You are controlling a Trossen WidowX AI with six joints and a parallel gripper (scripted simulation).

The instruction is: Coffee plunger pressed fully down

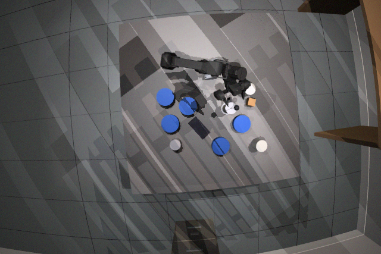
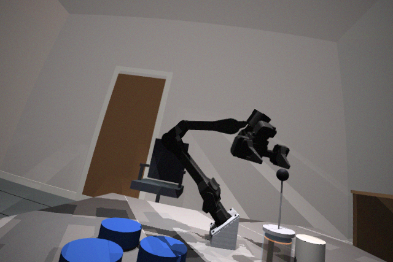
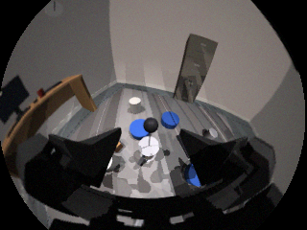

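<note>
Now: gripper tip 10 mm short of the coffee press, 10 mm to the right of it and 160 mm above it. Round my gripper tip: dark flat box 120 mm ahead, 200 mm to the right, 290 mm below; then orange cube 10 mm ahead, 180 mm to the left, 260 mm below.
</note>
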